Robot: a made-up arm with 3 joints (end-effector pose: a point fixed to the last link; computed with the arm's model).
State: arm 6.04 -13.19 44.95
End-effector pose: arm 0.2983 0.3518 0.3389 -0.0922 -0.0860 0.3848 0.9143
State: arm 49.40 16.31 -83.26
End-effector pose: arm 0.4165 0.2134 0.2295 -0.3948 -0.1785 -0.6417 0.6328
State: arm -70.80 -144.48 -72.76
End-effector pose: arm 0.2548 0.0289 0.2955 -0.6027 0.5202 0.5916 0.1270
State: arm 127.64 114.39 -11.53
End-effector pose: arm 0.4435 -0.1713 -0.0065 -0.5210 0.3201 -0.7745 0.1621
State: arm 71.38 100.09 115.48
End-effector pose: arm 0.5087 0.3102 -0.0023 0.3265 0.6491 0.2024 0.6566
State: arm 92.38 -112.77 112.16
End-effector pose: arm 0.3134 -0.1305 -0.0931 0.7013 -0.0098 -0.6534 0.2848
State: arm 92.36 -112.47 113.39
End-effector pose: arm 0.3130 -0.1315 -0.0907 0.7013 -0.0191 -0.6510 0.2900
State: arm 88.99 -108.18 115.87
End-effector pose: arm 0.2987 -0.1143 -0.0931 0.7078 -0.0416 -0.6559 0.2589
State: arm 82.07 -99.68 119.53
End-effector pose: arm 0.2699 -0.0746 -0.0965 0.7113 -0.0755 -0.6729 0.1885
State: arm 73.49 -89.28 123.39
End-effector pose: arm 0.2357 -0.0199 -0.0924 0.6976 -0.1078 -0.7013 0.0998
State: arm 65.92 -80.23 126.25
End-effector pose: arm 0.2083 0.0312 -0.0792 0.6703 -0.1267 -0.7308 0.0226
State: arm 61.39 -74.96 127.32
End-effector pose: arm 0.1938 0.0625 -0.0673 -0.6486 0.1309 0.7494 0.0244
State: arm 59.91 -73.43 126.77
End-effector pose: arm 0.1900 0.0737 -0.0642 -0.6424 0.1258 0.7547 0.0443
